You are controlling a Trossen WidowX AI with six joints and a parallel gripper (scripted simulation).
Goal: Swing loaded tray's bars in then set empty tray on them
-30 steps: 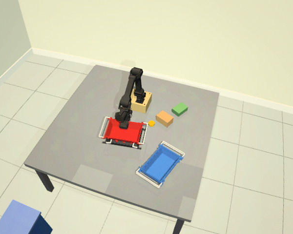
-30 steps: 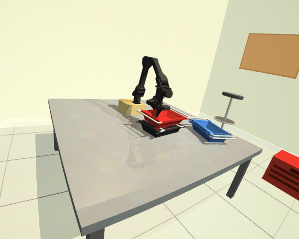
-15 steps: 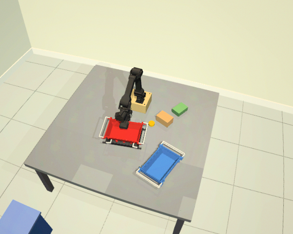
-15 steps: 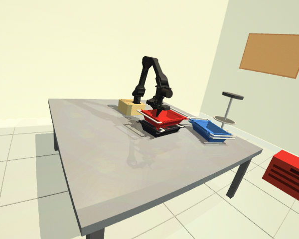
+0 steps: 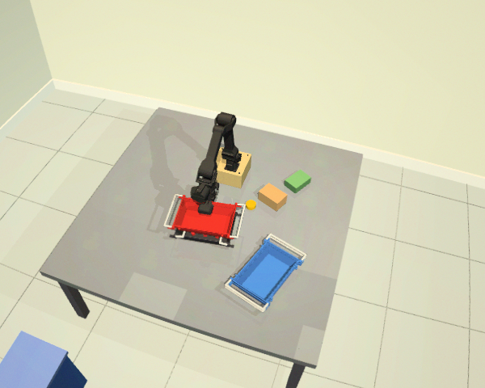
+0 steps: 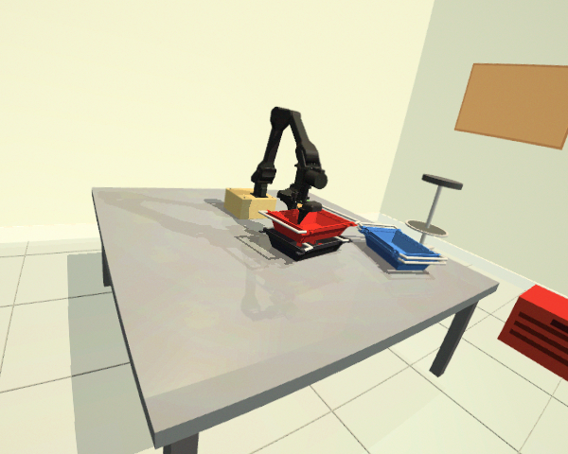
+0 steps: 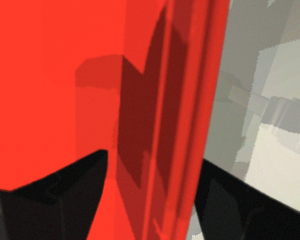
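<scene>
My gripper tip is now 8 cm short of the red tray, 1 cm to the right of it and 3 cm below it. From my gripper tip the other things lie so: orange block (22 cm behind, 25 cm to the left, 5 cm below); green block (38 cm behind, 34 cm to the left, 6 cm below); yellow disc (15 cm behind, 16 cm to the left, 7 cm below).
</scene>
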